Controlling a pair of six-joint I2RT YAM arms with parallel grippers.
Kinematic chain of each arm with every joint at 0, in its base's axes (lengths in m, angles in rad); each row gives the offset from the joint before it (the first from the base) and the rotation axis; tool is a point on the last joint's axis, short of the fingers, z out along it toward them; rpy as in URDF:
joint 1: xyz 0 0 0.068 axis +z
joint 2: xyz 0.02 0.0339 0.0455 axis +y
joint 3: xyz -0.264 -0.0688 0 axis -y
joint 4: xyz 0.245 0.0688 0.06 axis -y
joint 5: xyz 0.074 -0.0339 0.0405 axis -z
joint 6: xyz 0.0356 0 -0.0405 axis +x
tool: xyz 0 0 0 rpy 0 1.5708 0
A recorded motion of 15 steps. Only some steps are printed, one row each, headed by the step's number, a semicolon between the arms.
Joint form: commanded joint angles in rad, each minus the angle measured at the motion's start. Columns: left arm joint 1, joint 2, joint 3, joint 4, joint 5, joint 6; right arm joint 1, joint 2, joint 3, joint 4, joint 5, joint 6.
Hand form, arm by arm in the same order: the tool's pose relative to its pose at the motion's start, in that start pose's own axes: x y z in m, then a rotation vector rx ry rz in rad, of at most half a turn. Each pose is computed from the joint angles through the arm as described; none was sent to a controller.
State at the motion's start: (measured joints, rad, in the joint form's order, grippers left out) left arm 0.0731 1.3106 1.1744 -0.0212 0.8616 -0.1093; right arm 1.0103 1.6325 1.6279 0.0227 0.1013 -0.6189
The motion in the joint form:
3: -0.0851 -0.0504 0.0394 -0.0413 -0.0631 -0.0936; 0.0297 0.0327 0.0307 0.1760 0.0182 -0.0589
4: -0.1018 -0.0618 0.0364 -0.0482 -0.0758 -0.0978; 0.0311 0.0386 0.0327 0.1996 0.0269 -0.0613
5: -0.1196 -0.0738 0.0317 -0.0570 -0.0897 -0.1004; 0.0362 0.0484 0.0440 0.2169 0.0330 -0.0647
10: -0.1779 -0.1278 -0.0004 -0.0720 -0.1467 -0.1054; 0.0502 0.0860 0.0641 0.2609 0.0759 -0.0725
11: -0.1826 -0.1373 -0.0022 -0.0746 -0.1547 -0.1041; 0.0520 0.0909 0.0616 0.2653 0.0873 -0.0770
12: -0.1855 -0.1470 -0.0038 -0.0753 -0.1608 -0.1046; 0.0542 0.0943 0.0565 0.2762 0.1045 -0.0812
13: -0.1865 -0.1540 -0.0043 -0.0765 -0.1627 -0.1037; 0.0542 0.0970 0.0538 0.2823 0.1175 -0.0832
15: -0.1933 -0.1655 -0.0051 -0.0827 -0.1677 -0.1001; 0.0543 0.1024 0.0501 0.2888 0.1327 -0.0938
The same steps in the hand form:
3: -0.0168 -0.0323 0.0038 0.0248 -0.0208 -0.0502; -0.0212 -0.0006 0.0058 0.0951 -0.1445 -0.0365
4: -0.0168 -0.0380 0.0044 0.0286 -0.0198 -0.0520; -0.0222 -0.0008 0.0071 0.1128 -0.1554 -0.0354
5: -0.0161 -0.0437 0.0050 0.0319 -0.0167 -0.0542; -0.0251 -0.0003 0.0089 0.1251 -0.1693 -0.0350
10: -0.0122 -0.0637 0.0035 0.0330 -0.0175 -0.0501; -0.0259 0.0060 0.0181 0.1640 -0.1712 -0.0322
11: -0.0129 -0.0664 0.0019 0.0304 -0.0217 -0.0452; -0.0243 0.0078 0.0196 0.1699 -0.1624 -0.0356
12: -0.0139 -0.0689 0.0000 0.0282 -0.0278 -0.0408; -0.0229 0.0094 0.0207 0.1833 -0.1545 -0.0370
13: -0.0148 -0.0706 -0.0015 0.0280 -0.0319 -0.0365; -0.0216 0.0100 0.0216 0.1939 -0.1467 -0.0373
15: -0.0156 -0.0743 -0.0034 0.0303 -0.0347 -0.0295; -0.0192 0.0114 0.0234 0.2047 -0.1341 -0.0466

